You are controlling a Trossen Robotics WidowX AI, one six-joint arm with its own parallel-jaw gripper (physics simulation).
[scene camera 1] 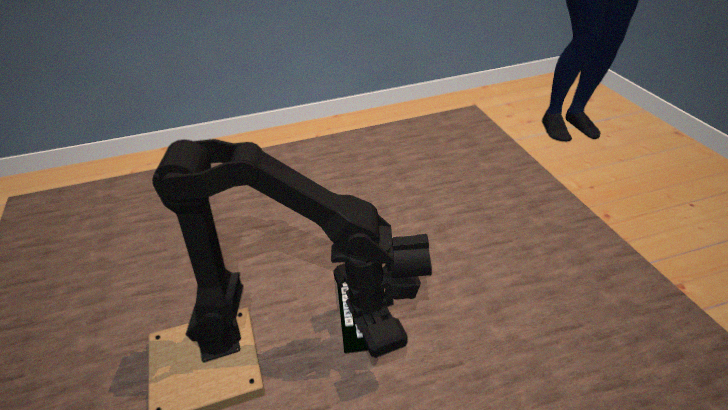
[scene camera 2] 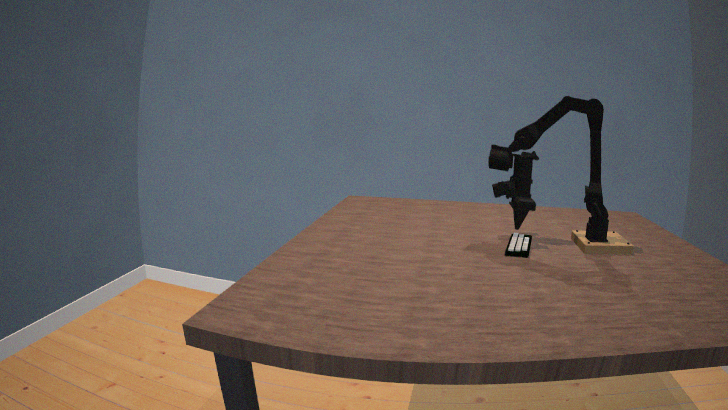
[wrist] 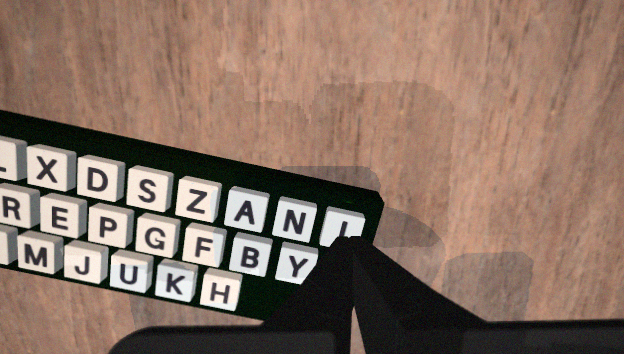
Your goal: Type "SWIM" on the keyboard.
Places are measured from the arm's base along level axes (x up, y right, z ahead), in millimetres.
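Where they show: gripper, fingertip midpoint: (scene camera 2: 516, 229) (wrist: 348, 248); arm's base, link origin: (scene camera 1: 219, 342) (scene camera 2: 596, 239).
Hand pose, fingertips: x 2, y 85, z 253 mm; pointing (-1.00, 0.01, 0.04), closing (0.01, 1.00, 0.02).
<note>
Things, the pixels of their top centre, and the offset from my fingertips. Level surfaces: height alone.
- keyboard, top centre: (wrist: 119, 230) (scene camera 1: 356, 302) (scene camera 2: 520, 240) dz +2, dx -10, dy -88 mm
- S key, top centre: (wrist: 146, 190) dz +18, dx -10, dy -74 mm
- I key, top centre: (wrist: 342, 232) dz +1, dx -10, dy -1 mm
- M key, top centre: (wrist: 35, 255) dz -9, dx -10, dy -124 mm
- brown table, surface height: dx -28 mm
The keyboard (scene camera 1: 351, 342) (scene camera 2: 518, 245) (wrist: 150, 154) is a dark green board with three rows of white letter keys, lying flat on the table. In the wrist view, the S key (wrist: 148, 190) is in the upper row, the I key (wrist: 343, 225) at that row's right end, and the M key (wrist: 36, 252) in the lower row at left. The W key does not show there. My gripper (scene camera 2: 517, 227) (wrist: 348, 248) is shut and empty, pointing down. Its tips cover the lower part of the I key in the wrist view and look a little above the keyboard's far end in scene camera 2. Scene camera 1 hides the fingertips.
The brown table (scene camera 1: 509, 305) (scene camera 2: 382, 305) carries the arm's wooden base plate (scene camera 1: 203, 387) (scene camera 2: 608, 249). Keys Z, A, N, B and Y lie near the fingers in the wrist view. A person's legs (scene camera 1: 585, 76) show beyond the table at upper right of scene camera 1.
</note>
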